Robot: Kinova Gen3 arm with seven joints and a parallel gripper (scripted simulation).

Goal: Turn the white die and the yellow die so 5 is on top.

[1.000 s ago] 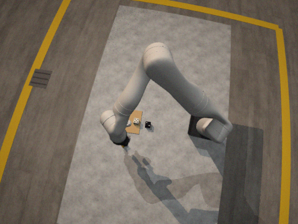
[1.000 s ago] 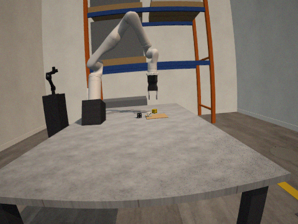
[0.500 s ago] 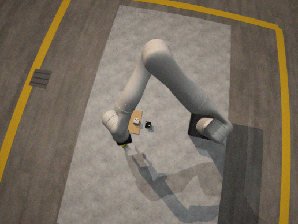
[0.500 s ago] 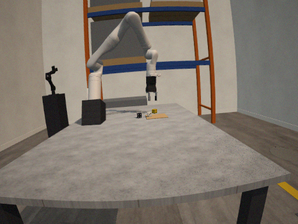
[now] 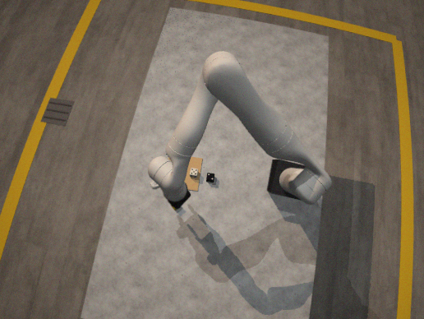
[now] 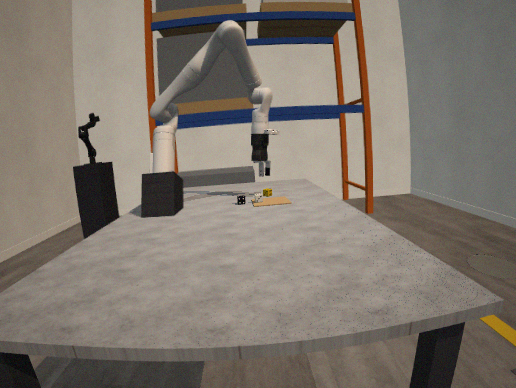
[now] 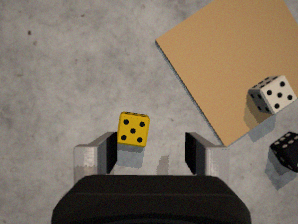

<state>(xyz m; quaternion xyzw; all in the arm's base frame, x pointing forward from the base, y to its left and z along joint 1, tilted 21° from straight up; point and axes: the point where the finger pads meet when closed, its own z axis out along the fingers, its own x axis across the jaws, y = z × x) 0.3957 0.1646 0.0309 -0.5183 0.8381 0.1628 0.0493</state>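
The yellow die is 10 mm ahead of my hand, 10 mm to the left of it and 90 mm below it. From my hand the other things lie so: white die 30 mm behind, 130 mm to the right, 90 mm below; then tan mat 20 mm ahead, 130 mm to the right, 100 mm below; then black die 100 mm behind, 130 mm to the right, 90 mm below.
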